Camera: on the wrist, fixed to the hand. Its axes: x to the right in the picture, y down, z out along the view.
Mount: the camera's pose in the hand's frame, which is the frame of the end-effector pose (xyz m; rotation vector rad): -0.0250 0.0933 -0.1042 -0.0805 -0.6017 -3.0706
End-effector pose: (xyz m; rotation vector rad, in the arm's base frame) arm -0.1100 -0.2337 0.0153 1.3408 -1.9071 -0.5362
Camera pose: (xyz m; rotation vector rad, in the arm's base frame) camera -0.0840 -0.1686 0.1389 -1.7805 -1.1562 1.2534
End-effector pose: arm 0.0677 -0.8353 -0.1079 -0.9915 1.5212 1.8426
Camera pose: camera 0.0286 -0.9557 -0.0433 -0.9366 -0.9286 -0.3883
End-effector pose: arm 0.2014 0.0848 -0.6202 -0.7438 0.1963 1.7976
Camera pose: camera 0.1618 -0.0189 -0.7089 0.1060 -0.9496 -1.0480
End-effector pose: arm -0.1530 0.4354 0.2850 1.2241 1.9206 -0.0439
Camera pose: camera -0.1426 0.5112 0.4047 -2.1967 1.1616 -1.3967
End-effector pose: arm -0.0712 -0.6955 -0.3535 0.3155 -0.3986 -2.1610
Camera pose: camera 0.0497 -0.7441 -0.4102 0.0428 -0.1269 0.9791
